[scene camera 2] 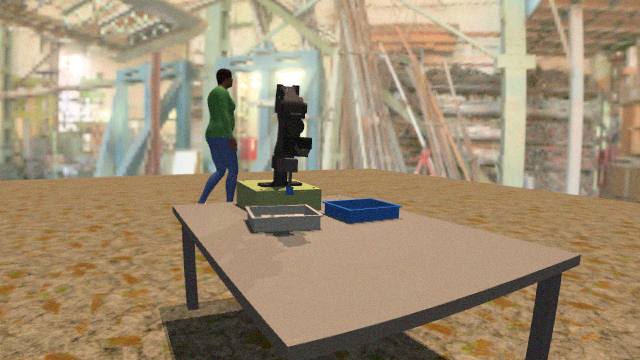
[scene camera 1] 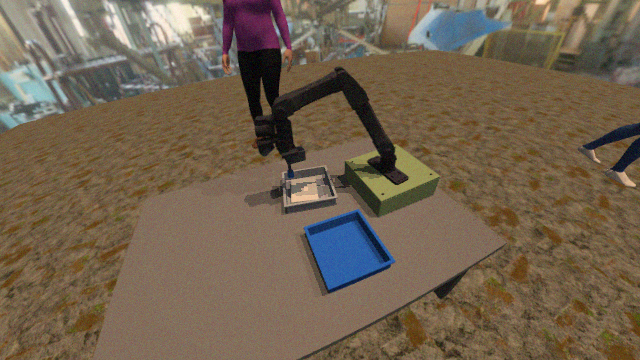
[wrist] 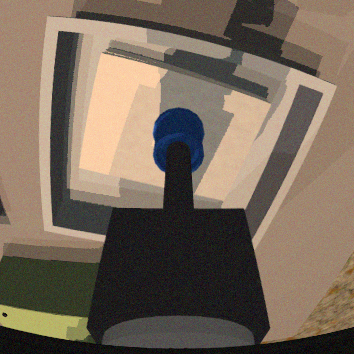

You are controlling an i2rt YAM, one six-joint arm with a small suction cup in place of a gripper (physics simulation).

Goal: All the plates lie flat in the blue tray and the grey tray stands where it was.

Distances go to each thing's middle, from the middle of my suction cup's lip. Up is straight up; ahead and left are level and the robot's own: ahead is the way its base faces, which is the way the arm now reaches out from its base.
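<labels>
Blue tray (scene camera 1: pixel 347 249): 5 cm behind my suction cup, 36 cm to the left of it, 10 cm below it. Grey tray (scene camera 2: pixel 311 219): 1 cm to the left of my suction cup, 7 cm behind it and likewise 10 cm below it.
</labels>
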